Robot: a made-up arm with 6 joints.
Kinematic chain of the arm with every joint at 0, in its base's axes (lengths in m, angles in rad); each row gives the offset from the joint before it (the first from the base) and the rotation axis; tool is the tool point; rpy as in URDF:
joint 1: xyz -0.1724 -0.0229 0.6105 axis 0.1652 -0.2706 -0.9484
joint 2: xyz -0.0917 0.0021 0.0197 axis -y
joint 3: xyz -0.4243 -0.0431 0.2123 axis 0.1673 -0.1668 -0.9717
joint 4: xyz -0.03 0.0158 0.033 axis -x
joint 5: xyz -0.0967 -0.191 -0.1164 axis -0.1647 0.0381 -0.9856
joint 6: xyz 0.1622 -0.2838 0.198 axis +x
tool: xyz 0.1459 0.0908 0.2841 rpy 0 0 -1.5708
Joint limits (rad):
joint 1: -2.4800..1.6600
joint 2: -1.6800..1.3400
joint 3: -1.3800..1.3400
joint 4: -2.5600..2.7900
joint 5: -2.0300..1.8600
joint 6: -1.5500..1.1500
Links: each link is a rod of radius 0.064 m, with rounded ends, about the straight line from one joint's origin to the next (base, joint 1, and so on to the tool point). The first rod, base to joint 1, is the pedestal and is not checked.
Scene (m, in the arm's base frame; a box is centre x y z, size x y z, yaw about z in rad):
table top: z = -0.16
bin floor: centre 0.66 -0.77 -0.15 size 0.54 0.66 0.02 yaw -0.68
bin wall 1: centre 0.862 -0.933 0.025 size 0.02 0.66 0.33 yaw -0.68
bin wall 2: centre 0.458 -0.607 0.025 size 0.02 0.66 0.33 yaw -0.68
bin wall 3: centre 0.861 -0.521 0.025 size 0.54 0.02 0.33 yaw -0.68
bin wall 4: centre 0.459 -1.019 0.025 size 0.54 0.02 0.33 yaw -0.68
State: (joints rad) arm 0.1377 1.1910 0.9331 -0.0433 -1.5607 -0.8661
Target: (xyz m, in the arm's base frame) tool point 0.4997 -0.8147 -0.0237
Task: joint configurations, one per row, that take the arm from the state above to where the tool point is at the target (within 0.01 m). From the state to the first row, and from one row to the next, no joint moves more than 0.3 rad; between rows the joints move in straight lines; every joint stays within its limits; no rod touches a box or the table.
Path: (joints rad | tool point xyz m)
1: -0.1241 1.1585 0.7065 0.2400 -1.2816 -0.8013 | -0.8753 -0.0913 0.4956
2: -0.3858 1.1260 0.4798 0.5234 -1.0025 -0.7365 | -0.8078 -0.2322 0.6287
3: -0.6476 1.0936 0.2532 0.8067 -0.7233 -0.6717 | -0.7304 -0.3234 0.7372
4: -0.9094 1.0611 0.0265 1.0900 -0.4442 -0.6069 | -0.6775 -0.3864 0.8202
5: -1.1712 1.0286 -0.2001 1.3734 -0.1651 -0.5421 | -0.6587 -0.4625 0.8691
6: -1.4329 0.9961 -0.4268 1.6567 0.1140 -0.4774 | -0.6395 -0.5985 0.8724
7: -1.6947 0.9637 -0.6534 1.9400 0.3931 -0.4126 | -0.5393 -0.8017 0.8230
8: -1.9565 0.9312 -0.8801 2.2233 0.6723 -0.3478 | -0.2831 -0.9944 0.7193
9: -2.2182 0.8987 -1.1067 2.5067 0.9514 -0.2830 | 0.1125 -1.0338 0.5645
10: -2.4800 0.8662 -1.3334 2.7900 1.2305 -0.2182 | 0.4997 -0.8147 0.3752
11: -2.4800 1.0242 -1.3489 2.6783 1.2707 -0.0085 | 0.5054 -0.8308 0.2363
12: -2.4800 1.1821 -1.3645 2.5667 1.3109 0.2012 | 0.5055 -0.8309 0.1023
13: -2.4800 1.3400 -1.3800 2.4550 1.3510 0.4109 | 0.4997 -0.8147 -0.0237

